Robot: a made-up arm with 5 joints. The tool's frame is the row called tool.
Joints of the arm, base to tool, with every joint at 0 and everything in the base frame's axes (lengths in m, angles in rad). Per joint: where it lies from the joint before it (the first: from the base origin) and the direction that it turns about. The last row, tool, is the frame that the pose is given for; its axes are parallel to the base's.
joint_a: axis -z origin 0 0 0.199
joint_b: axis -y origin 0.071 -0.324 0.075
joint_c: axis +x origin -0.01 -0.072 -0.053
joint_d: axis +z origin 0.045 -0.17 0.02
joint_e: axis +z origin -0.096 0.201 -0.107
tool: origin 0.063 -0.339 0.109
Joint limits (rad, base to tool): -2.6..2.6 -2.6..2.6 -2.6..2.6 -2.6..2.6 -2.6..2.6
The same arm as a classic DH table. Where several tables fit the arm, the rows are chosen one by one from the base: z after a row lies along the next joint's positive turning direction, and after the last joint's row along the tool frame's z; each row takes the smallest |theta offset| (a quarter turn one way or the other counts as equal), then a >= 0, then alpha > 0; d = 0 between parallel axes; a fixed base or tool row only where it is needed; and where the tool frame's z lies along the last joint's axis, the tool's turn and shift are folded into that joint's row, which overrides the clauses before.
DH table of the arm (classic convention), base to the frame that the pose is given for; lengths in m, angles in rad. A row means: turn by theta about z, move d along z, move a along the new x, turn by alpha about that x. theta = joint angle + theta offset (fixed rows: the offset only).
base (fixed): d 0; theta0 0; a 0; alpha 3.1416
joint_a: d -0.274; theta0 0; a 0.071; alpha -1.5708
joint_b: d 0.396; theta0 -1.5708; a 0.053; alpha -1.5708
joint_c: d 0.035; theta0 -1.5708; a 0.17; alpha 1.5708
joint_d: d 0; theta0 0.4456; a -0.2227; alpha 0
joint_e: d 0; theta0 -0.2618; a 0.3448; alpha 0
tool (fixed): d 0.022; theta0 1.3871; a 0; alpha 0
Joint limits (rad, base to tool): -2.6..2.6 -2.6..2.6 -2.6..2.6 -2.6..2.6 -2.6..2.6

